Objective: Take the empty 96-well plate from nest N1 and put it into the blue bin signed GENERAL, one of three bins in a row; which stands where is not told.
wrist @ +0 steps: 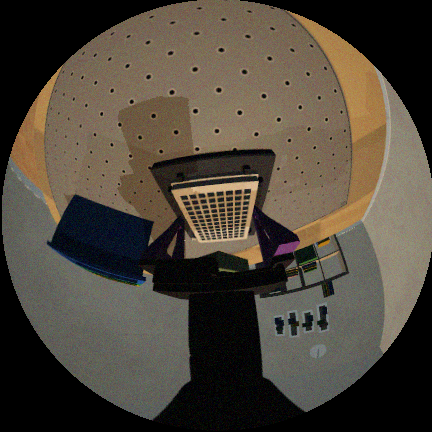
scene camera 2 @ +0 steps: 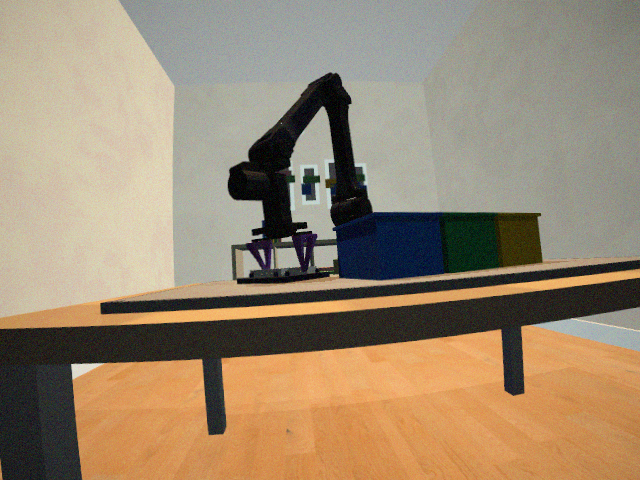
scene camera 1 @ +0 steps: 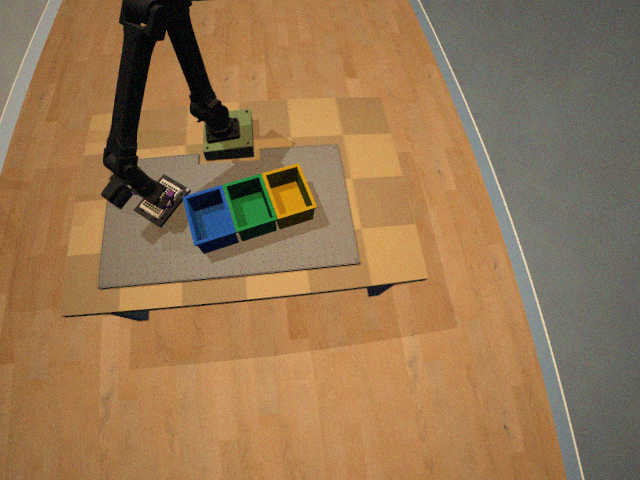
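Where they show: gripper, fingertip midpoint: (wrist: 216, 213) (scene camera 1: 161, 200); arm's base, origin of the base link: (scene camera 1: 223, 131).
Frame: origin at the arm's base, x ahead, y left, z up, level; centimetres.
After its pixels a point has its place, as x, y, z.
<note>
The pale 96-well plate (scene camera 1: 152, 208) @(26.2, -26.1, -2.1) (scene camera 2: 290, 271) @(27.9, -22.5, -2.7) (wrist: 215, 212) @(24.1, -24.4, -2.1) lies flat in the dark nest (scene camera 1: 161, 222) @(31.2, -23.5, -3.5) (scene camera 2: 248, 280) @(27.0, -30.7, -4.0) (wrist: 212, 160) @(28.4, -28.5, -3.5). My gripper (scene camera 2: 285, 268) @(23.0, -23.4, -3.1) (wrist: 216, 213) @(23.0, -23.4, -3.1) is open, with its two purple fingers pointing down, one at each long side of the plate. The tips are low, about level with the plate in scene camera 2; whether they touch it I cannot tell. In scene camera 1 the wrist hides the middle of the plate. The blue bin (scene camera 1: 210, 217) @(31.7, -7.2, -4.1) (scene camera 2: 408, 248) @(43.0, -5.1, -0.2) (wrist: 102, 225) @(35.9, -11.8, -1.1) is the nearest of the three bins to the nest. No sign is readable.
The green bin (scene camera 1: 251, 204) @(29.0, 6.9, -4.1) (scene camera 2: 470, 242) @(40.7, 7.6, 0.2) stands against the blue one, and the yellow bin (scene camera 1: 288, 198) @(28.6, 19.8, -4.1) (scene camera 2: 518, 240) @(38.5, 20.1, 0.1) beyond it. They stand on the grey perforated board (scene camera 1: 289, 248) @(46.5, 17.3, -4.6) (wrist: 220, 70) @(33.1, -34.5, -4.6). The arm's green base block (scene camera 1: 245, 139) @(5.2, 7.7, 0.6) is behind the bins.
</note>
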